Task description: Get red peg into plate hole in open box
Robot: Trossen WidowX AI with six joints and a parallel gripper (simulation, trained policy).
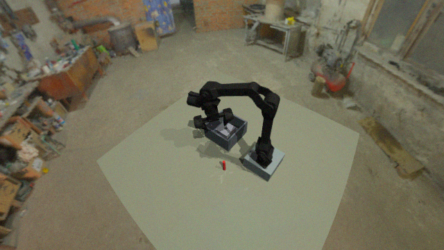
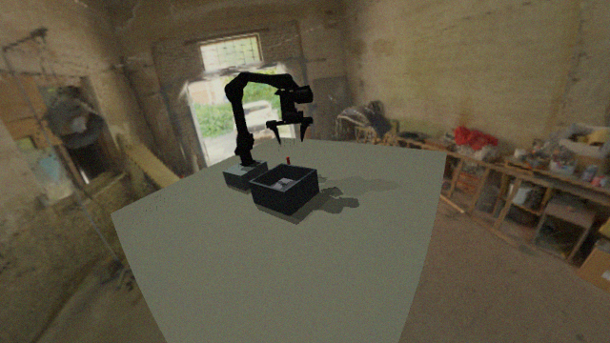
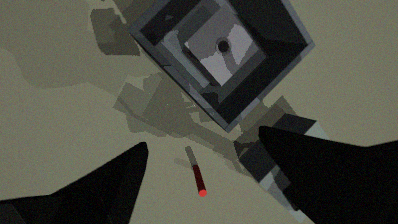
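The red peg lies 13 cm behind my gripper tip, 7 cm to the left of it and 15 cm below it. Round my gripper tip: dark box (5 cm ahead, 11 cm to the right, 16 cm below); light plate (5 cm ahead, 11 cm to the right, 14 cm below).
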